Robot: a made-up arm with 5 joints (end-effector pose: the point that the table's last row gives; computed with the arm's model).
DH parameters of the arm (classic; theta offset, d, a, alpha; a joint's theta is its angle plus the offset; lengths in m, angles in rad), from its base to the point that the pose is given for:
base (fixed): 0 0.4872 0.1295 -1.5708
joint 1: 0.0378 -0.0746 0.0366 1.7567
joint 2: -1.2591 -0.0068 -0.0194 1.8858
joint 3: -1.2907 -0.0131 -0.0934 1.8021
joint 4: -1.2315 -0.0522 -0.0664 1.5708
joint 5: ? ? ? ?
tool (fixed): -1.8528 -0.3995 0 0
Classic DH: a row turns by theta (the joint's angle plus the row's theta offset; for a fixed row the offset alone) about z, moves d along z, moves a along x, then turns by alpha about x.
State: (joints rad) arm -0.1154 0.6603 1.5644 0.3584 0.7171
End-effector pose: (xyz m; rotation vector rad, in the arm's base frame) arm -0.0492 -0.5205 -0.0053 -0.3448 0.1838 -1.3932
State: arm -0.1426 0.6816 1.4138 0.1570 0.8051
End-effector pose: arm 0.0627 -0.5777 0.0415 -0.4520 0.1327 -1.1319
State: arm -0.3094 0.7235 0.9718 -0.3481 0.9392
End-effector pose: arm 0.4512 -0.5185 0.1292 -0.4865 -0.1478 -0.5163
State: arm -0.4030 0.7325 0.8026 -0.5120 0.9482
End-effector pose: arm 0.5758 -0.4252 0.1662 -0.4219 -0.2774 -0.3305
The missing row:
joint 5: 0.3887 -0.4581 -0.0861 1.2918
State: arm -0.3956 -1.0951 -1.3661 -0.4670 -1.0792
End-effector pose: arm 0.6409 0.1157 0.8046 -2.4006 -1.1016 0.4986
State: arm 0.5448 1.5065 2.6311 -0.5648 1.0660
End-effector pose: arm 0.5137 -0.5818 0.6305 -0.7009 -1.0157 -0.6906
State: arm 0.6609 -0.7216 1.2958 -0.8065 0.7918
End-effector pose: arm -0.2189 -0.5555 0.5424 -1.4018 0.6520 -1.3252
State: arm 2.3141 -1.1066 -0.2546 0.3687 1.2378
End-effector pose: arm 0.2907 0.4577 0.9035 0.3817 -1.8767 1.0196
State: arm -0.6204 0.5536 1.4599 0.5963 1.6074
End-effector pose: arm -0.1785 -0.5237 0.0339 -0.6976 0.5341 -1.1590
